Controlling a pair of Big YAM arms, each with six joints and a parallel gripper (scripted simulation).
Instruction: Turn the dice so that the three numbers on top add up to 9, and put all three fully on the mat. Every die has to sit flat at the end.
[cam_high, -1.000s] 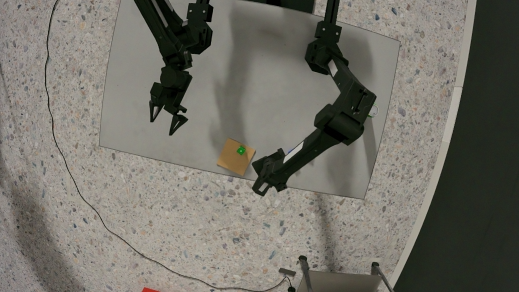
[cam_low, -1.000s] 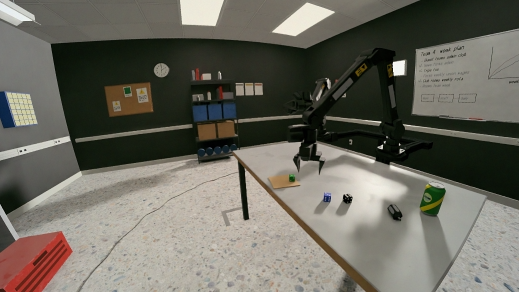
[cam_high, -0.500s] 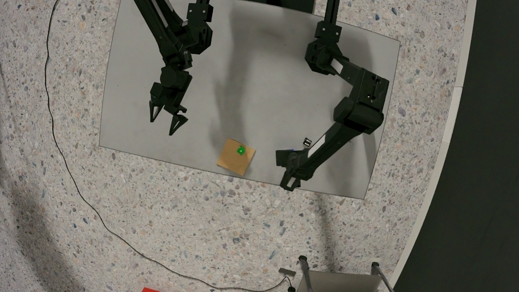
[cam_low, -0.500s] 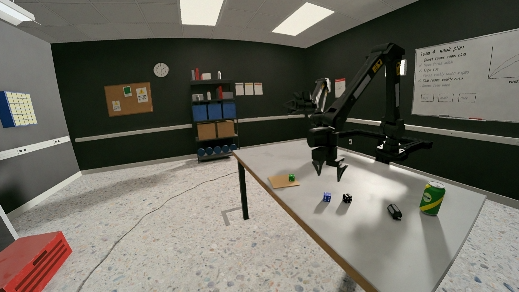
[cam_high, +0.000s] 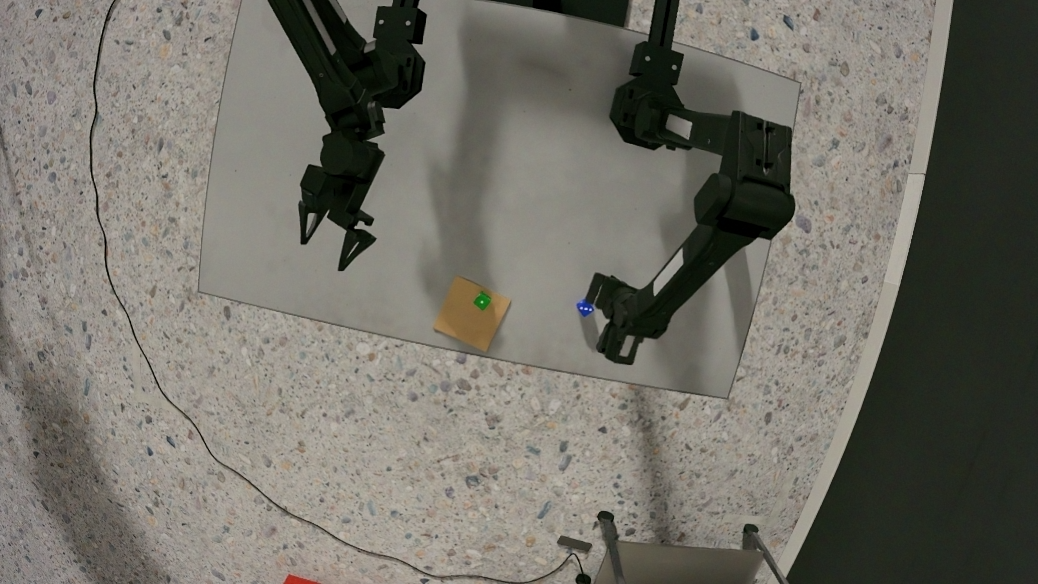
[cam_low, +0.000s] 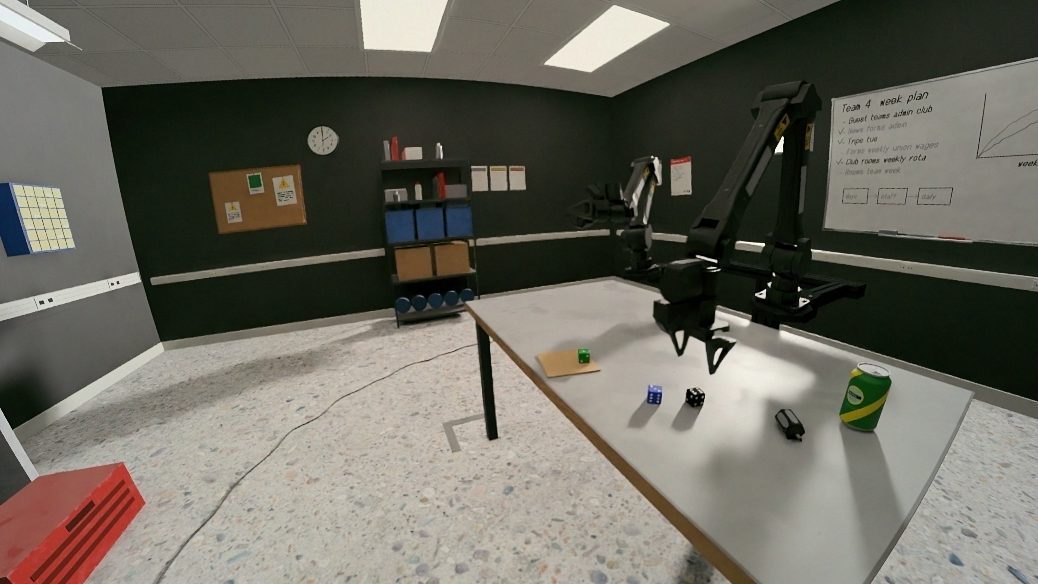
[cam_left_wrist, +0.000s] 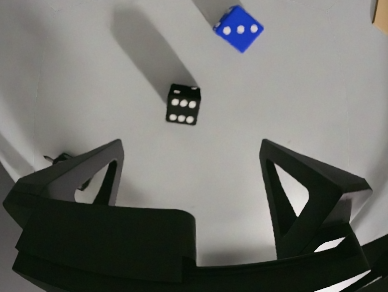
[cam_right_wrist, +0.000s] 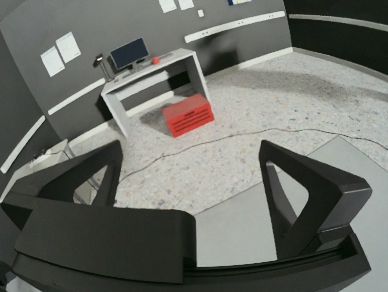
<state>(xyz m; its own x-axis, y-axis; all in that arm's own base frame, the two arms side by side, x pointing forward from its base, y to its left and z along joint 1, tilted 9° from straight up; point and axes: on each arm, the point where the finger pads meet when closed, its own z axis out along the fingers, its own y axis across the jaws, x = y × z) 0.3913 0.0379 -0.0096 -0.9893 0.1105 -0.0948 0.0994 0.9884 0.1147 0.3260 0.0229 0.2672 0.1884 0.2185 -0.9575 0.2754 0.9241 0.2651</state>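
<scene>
Right now my left hand is 10 mm to the right of the black die and 80 mm above it. The rest, counted from my left hand: blue die 60 mm ahead, 50 mm to the right, 80 mm below; then brown square mat 130 mm ahead, 310 mm to the right, 100 mm below; then green die 90 mm ahead, 290 mm to the right, 80 mm below.
</scene>
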